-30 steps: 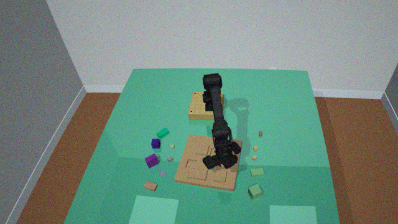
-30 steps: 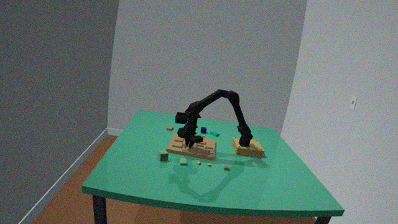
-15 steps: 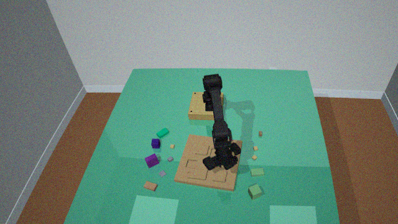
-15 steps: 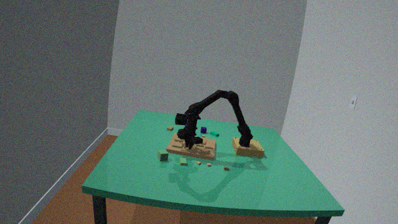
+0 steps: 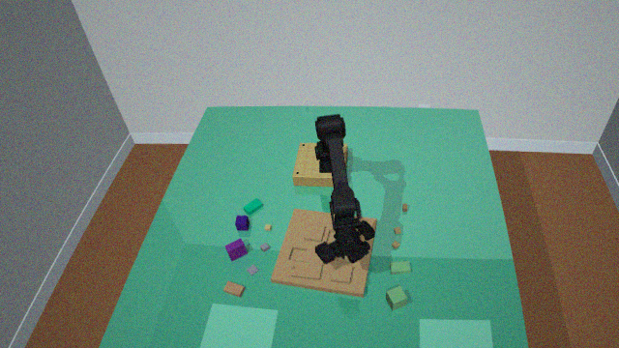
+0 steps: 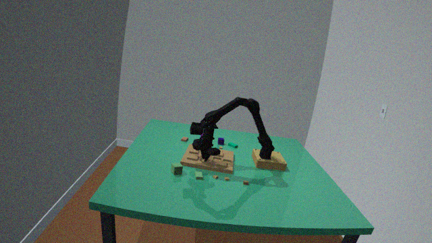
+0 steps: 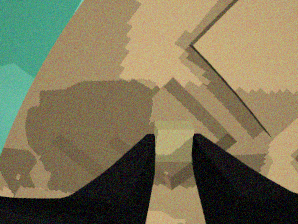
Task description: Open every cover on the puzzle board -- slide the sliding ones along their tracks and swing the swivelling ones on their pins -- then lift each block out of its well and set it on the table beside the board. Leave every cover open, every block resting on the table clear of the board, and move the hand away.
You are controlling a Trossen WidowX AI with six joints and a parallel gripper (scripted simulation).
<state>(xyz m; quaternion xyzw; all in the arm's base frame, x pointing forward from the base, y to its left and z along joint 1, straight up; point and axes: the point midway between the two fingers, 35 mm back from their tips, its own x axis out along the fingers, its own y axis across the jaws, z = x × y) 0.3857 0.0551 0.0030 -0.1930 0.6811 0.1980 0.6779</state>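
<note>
Right now my gripper tip is 20 mm past the tan puzzle board and 50 mm to the left of it. From my gripper tip the other things lie so: teal block (240 mm behind, 330 mm to the right, 10 mm below); orange block (110 mm ahead, 360 mm to the right, 10 mm below); purple cube (150 mm behind, 360 mm to the right).
</note>
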